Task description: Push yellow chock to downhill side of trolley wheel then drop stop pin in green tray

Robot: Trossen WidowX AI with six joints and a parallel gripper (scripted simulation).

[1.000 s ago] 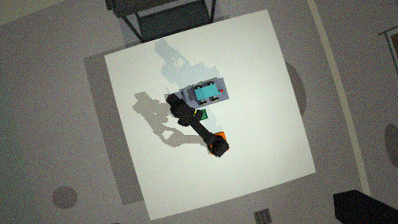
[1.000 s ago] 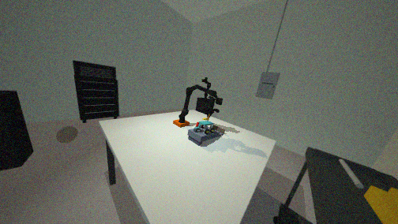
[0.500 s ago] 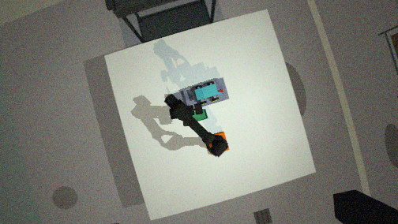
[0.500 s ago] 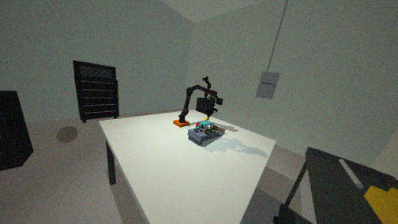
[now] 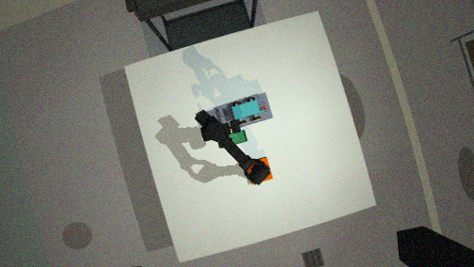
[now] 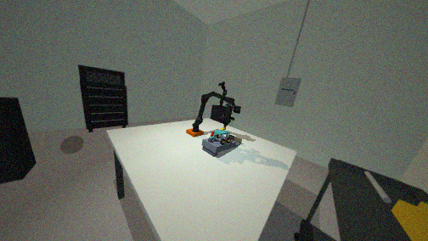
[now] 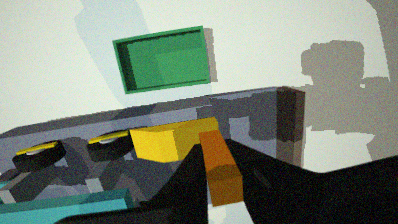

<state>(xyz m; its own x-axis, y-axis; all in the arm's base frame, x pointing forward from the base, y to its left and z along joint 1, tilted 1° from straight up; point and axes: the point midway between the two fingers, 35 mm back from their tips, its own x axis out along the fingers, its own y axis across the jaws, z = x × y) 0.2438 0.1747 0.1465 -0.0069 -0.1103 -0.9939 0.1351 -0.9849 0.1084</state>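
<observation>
My gripper tip is now 9 cm short of the red-headed stop pin, 23 cm to the left of it and 2 cm above it. Round my gripper tip: yellow chock 2 cm to the right, 1 cm below; green tray 5 cm behind, 6 cm to the right, 16 cm below; teal trolley 9 cm ahead, 14 cm to the right, 4 cm below.
</observation>
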